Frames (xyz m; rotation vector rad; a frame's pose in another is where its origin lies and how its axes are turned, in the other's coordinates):
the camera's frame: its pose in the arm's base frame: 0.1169 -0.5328 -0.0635 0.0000 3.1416 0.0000
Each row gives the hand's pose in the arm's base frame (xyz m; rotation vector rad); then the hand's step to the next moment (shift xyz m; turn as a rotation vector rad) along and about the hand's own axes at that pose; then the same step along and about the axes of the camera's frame.
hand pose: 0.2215 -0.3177 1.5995 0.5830 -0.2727 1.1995
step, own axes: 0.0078 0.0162 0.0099 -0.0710 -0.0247 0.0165
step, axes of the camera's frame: 0.0113 0.0045 -0.0165 0.0004 -0.0715 0.0284
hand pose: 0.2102 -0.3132 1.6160 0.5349 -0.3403 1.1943
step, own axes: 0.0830 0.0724 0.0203 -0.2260 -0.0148 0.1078
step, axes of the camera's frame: 0.0393 0.0730 -0.0753 0.0598 -0.2416 0.0313
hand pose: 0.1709 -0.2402 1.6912 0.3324 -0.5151 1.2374
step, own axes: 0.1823 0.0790 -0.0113 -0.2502 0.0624 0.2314
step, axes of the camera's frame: 0.0301 0.1767 -0.0864 0.1627 -0.3006 -0.0568
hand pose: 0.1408 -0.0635 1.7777 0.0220 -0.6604 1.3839
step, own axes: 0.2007 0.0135 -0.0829 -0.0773 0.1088 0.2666
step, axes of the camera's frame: -0.0299 0.2149 -0.0159 0.2131 -0.1493 -0.1456
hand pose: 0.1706 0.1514 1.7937 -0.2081 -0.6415 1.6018
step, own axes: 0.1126 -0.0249 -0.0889 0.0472 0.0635 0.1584
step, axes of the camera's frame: -0.0483 0.1331 0.0340 0.1395 0.0007 -0.1090
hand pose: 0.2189 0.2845 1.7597 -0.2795 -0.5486 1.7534
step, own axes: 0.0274 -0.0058 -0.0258 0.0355 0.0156 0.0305
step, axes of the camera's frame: -0.0099 0.0329 0.0165 0.0365 0.0250 -0.0220
